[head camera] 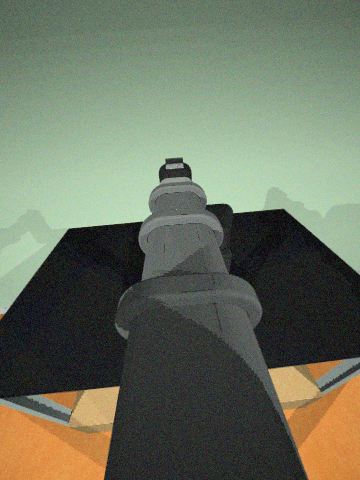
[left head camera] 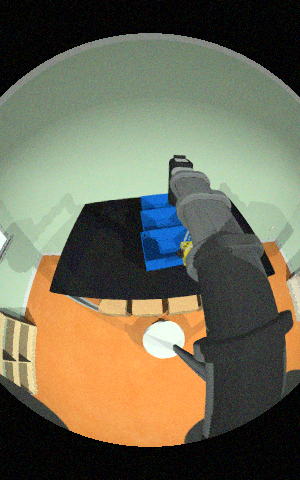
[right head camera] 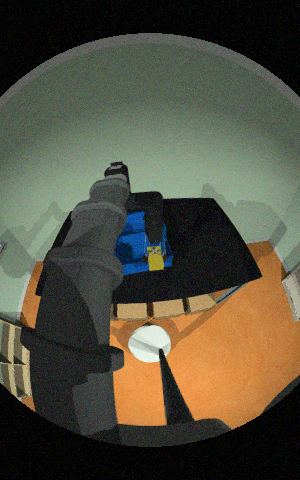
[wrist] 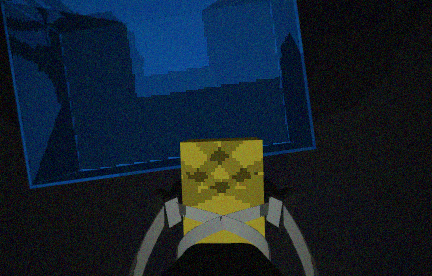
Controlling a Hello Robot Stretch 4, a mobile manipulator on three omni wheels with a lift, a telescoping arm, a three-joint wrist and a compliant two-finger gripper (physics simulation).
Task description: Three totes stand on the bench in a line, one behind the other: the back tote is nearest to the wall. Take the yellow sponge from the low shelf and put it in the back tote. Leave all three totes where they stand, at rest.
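Pixels of known places: gripper, between the fingertips: (right head camera: 154,260) (wrist: 223,195); robot's base, origin of its link: (left head camera: 162,338) (right head camera: 150,342).
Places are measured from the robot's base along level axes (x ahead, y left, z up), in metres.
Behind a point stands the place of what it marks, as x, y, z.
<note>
The yellow sponge (left head camera: 187,253) (right head camera: 156,261) {0.387, -0.094, 1.059} (wrist: 220,170) {0.449, -0.085, 1.061} is between the two fingers of my gripper (right head camera: 154,249) (wrist: 223,195) {0.419, -0.088, 1.016}, which is shut on it. In the wrist view it overlaps the near rim of a blue tote, with dark bench top below that rim. Three blue totes stand in a line in the left head view: the back tote (left head camera: 154,201) {1.030, 0.048, 0.918}, the middle tote (left head camera: 156,218) {0.826, 0.042, 0.900} and the front tote (left head camera: 155,245) {0.583, 0.059, 0.890}. The front tote also shows in the right head view (right head camera: 136,269) {0.431, 0.009, 0.920}, where the sponge appears over its right front part. My arm hides parts of the totes. The sponge's exact height is unclear.
The black bench (head camera: 310,300) {0.473, -0.492, 0.888} (left head camera: 100,250) {0.558, 0.412, 0.888} (right head camera: 210,240) {0.619, -0.485, 0.888} has tan boxes (left head camera: 148,306) (right head camera: 168,308) under it. A white round disc (left head camera: 160,342) {-0.030, 0.031, 0.187} (right head camera: 145,345) {-0.019, 0.034, 0.187} is on the orange floor. A pale shelf unit (left head camera: 31,357) {-0.699, 1.774, 0.041} stands at the left. A green wall is behind the bench.
</note>
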